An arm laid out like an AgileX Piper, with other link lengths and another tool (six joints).
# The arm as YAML. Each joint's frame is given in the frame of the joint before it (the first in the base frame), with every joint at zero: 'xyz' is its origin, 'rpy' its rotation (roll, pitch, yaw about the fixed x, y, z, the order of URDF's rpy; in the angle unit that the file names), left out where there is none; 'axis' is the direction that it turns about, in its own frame. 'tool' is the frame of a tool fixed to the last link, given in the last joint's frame.
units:
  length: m
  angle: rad
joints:
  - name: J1
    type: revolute
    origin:
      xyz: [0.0, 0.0, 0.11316]
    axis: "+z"
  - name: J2
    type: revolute
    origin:
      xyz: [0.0, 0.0, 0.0]
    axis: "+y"
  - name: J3
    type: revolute
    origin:
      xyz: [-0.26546, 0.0, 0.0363]
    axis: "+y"
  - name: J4
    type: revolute
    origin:
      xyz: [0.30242, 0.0, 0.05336]
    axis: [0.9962, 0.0, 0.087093]
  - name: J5
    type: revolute
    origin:
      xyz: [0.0, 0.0, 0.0]
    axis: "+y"
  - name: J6
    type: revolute
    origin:
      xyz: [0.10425, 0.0, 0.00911]
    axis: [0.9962, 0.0, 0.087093]
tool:
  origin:
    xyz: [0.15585, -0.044, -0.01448]
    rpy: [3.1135, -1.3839, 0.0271]
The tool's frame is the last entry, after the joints.
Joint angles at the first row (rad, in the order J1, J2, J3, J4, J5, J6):
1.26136, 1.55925, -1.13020, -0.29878, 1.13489, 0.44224
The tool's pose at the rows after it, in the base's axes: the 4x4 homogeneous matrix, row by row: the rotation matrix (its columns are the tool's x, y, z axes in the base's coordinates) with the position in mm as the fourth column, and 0 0 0 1 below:
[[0.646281 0.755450 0.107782 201.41], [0.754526 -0.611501 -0.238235 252.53], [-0.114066 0.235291 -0.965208 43.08], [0 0 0 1]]
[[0.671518 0.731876 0.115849 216.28], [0.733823 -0.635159 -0.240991 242.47], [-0.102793 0.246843 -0.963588 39.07], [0 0 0 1]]
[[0.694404 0.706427 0.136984 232.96], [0.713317 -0.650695 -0.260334 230.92], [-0.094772 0.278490 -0.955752 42.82], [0 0 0 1]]
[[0.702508 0.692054 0.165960 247.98], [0.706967 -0.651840 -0.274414 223.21], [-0.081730 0.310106 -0.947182 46.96], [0 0 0 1]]
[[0.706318 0.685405 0.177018 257.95], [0.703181 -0.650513 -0.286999 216.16], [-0.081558 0.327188 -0.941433 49.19], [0 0 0 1]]
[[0.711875 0.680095 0.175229 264.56], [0.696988 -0.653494 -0.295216 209.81], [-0.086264 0.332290 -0.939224 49.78], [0 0 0 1]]
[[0.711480 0.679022 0.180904 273.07], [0.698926 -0.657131 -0.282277 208.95], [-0.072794 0.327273 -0.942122 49.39], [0 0 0 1]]
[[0.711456 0.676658 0.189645 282.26], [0.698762 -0.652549 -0.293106 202.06], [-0.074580 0.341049 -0.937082 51.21], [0 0 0 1]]
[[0.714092 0.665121 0.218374 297.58], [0.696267 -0.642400 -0.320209 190.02], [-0.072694 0.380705 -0.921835 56.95], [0 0 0 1]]
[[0.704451 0.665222 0.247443 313.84], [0.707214 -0.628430 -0.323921 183.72], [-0.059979 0.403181 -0.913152 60.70], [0 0 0 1]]
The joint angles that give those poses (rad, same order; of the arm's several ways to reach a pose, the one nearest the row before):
1.21946, 1.56841, -1.08489, -0.30522, 1.11821, 0.44225
1.17487, 1.56668, -1.06439, -0.32498, 1.09212, 0.44453
1.13667, 1.56665, -1.06438, -0.36109, 1.09655, 0.44729
1.10990, 1.56666, -1.06438, -0.39978, 1.09356, 0.44434
1.08487, 1.56667, -1.06438, -0.41707, 1.09356, 0.42916
1.06020, 1.56666, -1.06438, -0.41965, 1.09356, 0.41217
1.03499, 1.56667, -1.06438, -0.41965, 1.07011, 0.39311
1.00965, 1.56668, -1.06439, -0.43242, 1.06728, 0.37136
0.97913, 1.56667, -1.06440, -0.47583, 1.06933, 0.35679
0.94467, 1.56666, -1.06436, -0.50438, 1.04521, 0.32490

